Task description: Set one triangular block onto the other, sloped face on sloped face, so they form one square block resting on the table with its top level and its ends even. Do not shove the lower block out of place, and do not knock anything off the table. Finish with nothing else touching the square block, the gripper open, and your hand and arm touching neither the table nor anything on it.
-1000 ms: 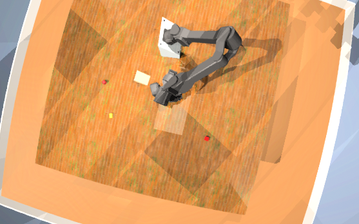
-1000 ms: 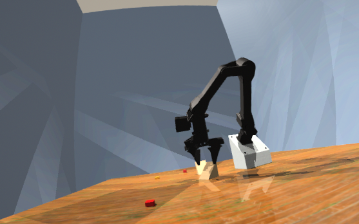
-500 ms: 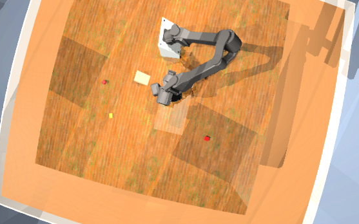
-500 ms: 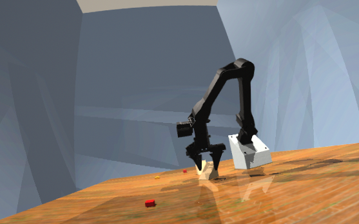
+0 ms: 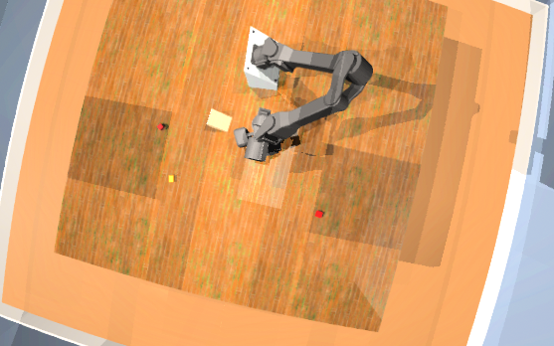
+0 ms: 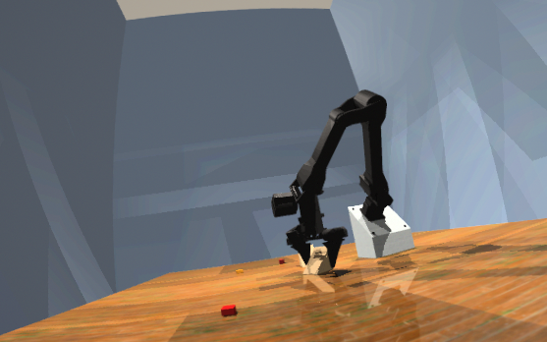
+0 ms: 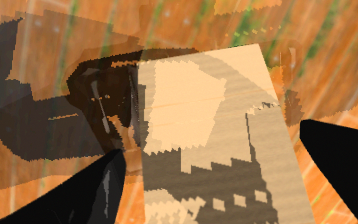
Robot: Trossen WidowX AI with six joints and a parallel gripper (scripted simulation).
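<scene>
My gripper tip is now 10 mm below the wooden triangular block. The rest, counted from my gripper tip: yellow cube (310 mm to the right, 200 mm ahead).
</scene>
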